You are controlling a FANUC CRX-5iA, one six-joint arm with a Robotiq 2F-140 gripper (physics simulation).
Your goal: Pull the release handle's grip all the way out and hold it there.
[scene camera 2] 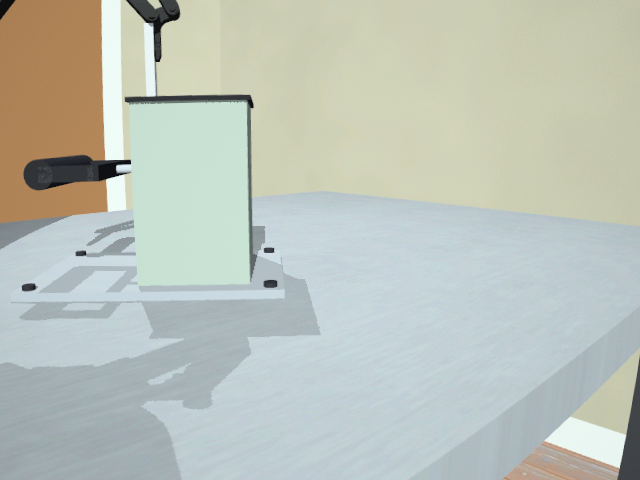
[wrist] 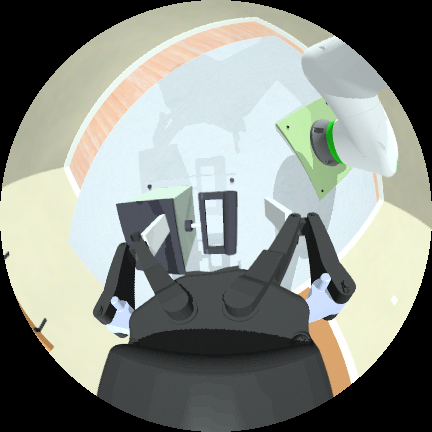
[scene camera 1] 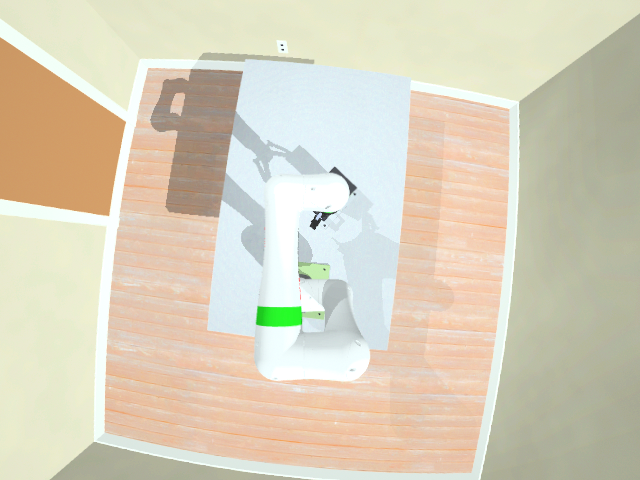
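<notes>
The release handle is a black rectangular frame with a thick round grip bar at its outer end. It stands out sideways from a pale green box with a dark lid. A short white rod shows between box and handle. My gripper is wide open and empty. In the wrist view its left pad overlaps the box lid and its right pad is right of the grip. In scene camera 2 one finger shows higher than the lid; in scene camera 1 the arm hides most of the gripper and the handle.
The box stands on a pale base plate with dark bolts, on a light grey table. The white arm rises from a light green mounting plate. Walls surround the table.
</notes>
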